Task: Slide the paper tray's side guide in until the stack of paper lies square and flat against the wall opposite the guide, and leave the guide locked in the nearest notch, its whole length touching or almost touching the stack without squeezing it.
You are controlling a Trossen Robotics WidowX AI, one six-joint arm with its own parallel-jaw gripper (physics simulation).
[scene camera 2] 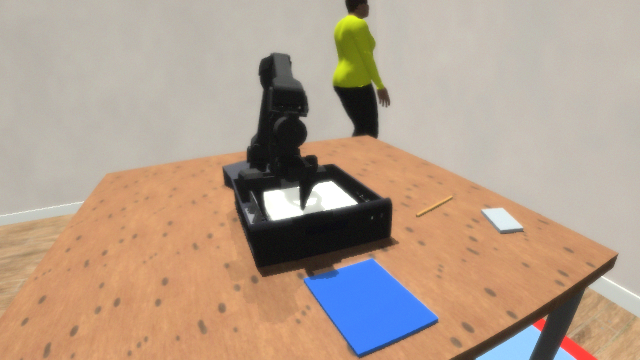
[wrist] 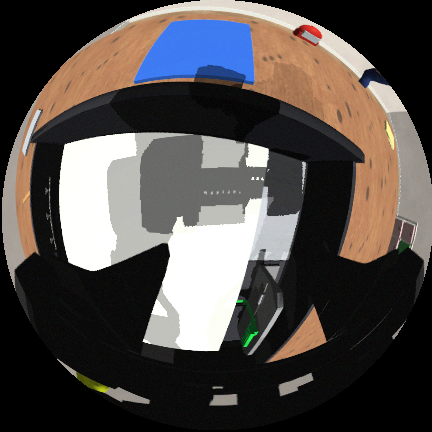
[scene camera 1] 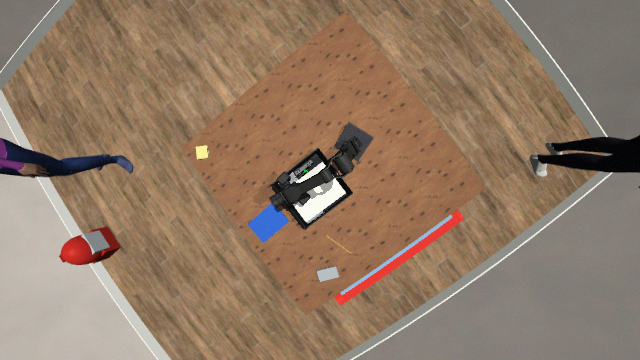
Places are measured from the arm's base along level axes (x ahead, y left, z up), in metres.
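Pixels of known places: gripper, fingertip midpoint: (scene camera 2: pixel 283 212) (wrist: pixel 234 250); arm's base, link origin: (scene camera 1: pixel 354 144).
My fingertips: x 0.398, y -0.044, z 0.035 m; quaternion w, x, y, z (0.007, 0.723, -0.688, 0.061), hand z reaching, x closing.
For each thing: its middle in the pictures, then the offset to it from my fingertips. "pt": a spot on its surface instead.
- black paper tray, body centre: (wrist: pixel 152 294) (scene camera 2: pixel 302 204) (scene camera 1: pixel 312 188) 0.061 m back, 0.069 m left, 0.018 m down
- paper, body centre: (wrist: pixel 135 276) (scene camera 2: pixel 312 209) (scene camera 1: pixel 314 192) 0.054 m back, 0.091 m left, 0.036 m down
- blue sheet, body centre: (scene camera 2: pixel 366 300) (wrist: pixel 202 38) (scene camera 1: pixel 268 222) 0.280 m ahead, 0.043 m left, 0.062 m down
- thin orange stick, body centre: (scene camera 2: pixel 435 205) (scene camera 1: pixel 339 244) 0.048 m ahead, 0.414 m left, 0.062 m down
- pale grey block, body centre: (scene camera 2: pixel 501 219) (scene camera 1: pixel 327 273) 0.217 m ahead, 0.503 m left, 0.061 m down
- yellow square, surface spot: (scene camera 1: pixel 202 152) pt 0.301 m ahead, 0.548 m right, 0.056 m down
The black paper tray (scene camera 1: pixel 327 206) (scene camera 2: pixel 325 235) (wrist: pixel 165 107) holds a white stack of paper (scene camera 1: pixel 325 202) (scene camera 2: pixel 332 195) (wrist: pixel 200 280). The dark side guide with its green latch (scene camera 1: pixel 306 171) (wrist: pixel 270 290) stands at the stack's right in the wrist view. A narrowing dark gap shows between guide and stack there; whether the guide sits in a notch cannot be told. The stack's other long edge lies near the opposite wall (wrist: pixel 46 200); exact contact is unclear. My gripper (scene camera 1: pixel 292 191) (scene camera 2: pixel 280 202) (wrist: pixel 234 250) is open and empty over the tray, one finger above the paper, the other toward the guide-side wall.
A blue sheet (scene camera 1: pixel 268 223) (scene camera 2: pixel 370 306) (wrist: pixel 200 50) lies before the tray. A thin orange stick (scene camera 1: pixel 341 245) (scene camera 2: pixel 434 206) and a pale grey block (scene camera 1: pixel 328 274) (scene camera 2: pixel 502 220) lie to one side. A yellow square (scene camera 1: pixel 202 152) lies near the table's corner. The arm's base (scene camera 1: pixel 361 137) stands behind the tray.
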